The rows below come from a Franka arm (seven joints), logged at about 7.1 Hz.
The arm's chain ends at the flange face. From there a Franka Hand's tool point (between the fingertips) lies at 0.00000 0.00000 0.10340 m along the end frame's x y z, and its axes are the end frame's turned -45 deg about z.
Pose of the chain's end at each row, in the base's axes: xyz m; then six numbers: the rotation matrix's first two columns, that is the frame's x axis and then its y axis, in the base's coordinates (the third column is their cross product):
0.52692 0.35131 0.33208 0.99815 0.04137 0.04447 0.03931 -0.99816 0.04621
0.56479 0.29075 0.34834 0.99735 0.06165 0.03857 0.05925 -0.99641 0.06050
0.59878 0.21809 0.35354 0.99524 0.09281 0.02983 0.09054 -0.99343 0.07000
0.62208 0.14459 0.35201 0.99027 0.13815 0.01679 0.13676 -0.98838 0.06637
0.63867 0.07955 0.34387 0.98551 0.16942 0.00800 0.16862 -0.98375 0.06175
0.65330 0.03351 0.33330 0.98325 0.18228 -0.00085 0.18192 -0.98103 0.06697
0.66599 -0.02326 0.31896 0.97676 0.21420 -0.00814 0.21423 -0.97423 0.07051
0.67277 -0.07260 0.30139 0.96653 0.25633 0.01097 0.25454 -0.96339 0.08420
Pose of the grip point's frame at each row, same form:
0.53171 0.34672 0.22889 0.67800 0.73506 -0.00123 0.73360 -0.67655 0.06412
0.56915 0.28475 0.24521 0.66334 0.74816 -0.01551 0.74713 -0.66098 0.07005
0.60252 0.21117 0.25044 0.63972 0.76809 -0.02840 0.76776 -0.63683 0.07059
0.62474 0.13803 0.24885 0.60352 0.79658 -0.03506 0.79693 -0.60120 0.05880
0.64057 0.07340 0.24067 0.57763 0.81541 -0.03801 0.81609 -0.57582 0.04932
0.65448 0.02669 0.23013 0.56663 0.82258 -0.04796 0.82390 -0.56480 0.04675
0.66673 -0.03056 0.21582 0.53919 0.84035 -0.05561 0.84216 -0.53742 0.04410
0.67609 -0.08073 0.19836 0.50345 0.86247 -0.05178 0.86343 -0.49997 0.06730

